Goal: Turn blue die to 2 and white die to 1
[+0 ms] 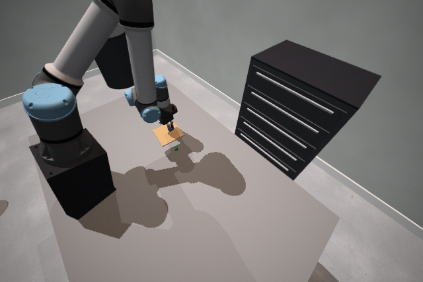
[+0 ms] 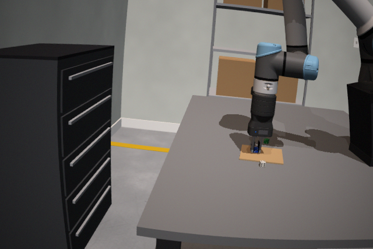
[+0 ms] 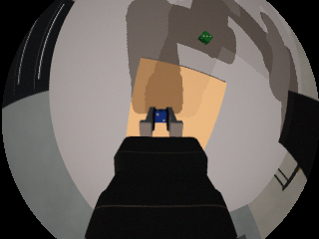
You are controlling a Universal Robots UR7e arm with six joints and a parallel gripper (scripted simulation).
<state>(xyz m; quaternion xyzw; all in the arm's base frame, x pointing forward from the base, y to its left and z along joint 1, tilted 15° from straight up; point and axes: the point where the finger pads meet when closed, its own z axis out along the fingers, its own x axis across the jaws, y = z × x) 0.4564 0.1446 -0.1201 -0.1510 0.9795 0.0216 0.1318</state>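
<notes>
The blue die is 10 mm below my hand. The rest, counted from my hand: orange mat: 20 mm behind, 10 mm to the right, 30 mm below; green die: 20 mm behind, 140 mm to the right, 20 mm below; white die: 40 mm behind, 100 mm to the left, 20 mm below.
</notes>
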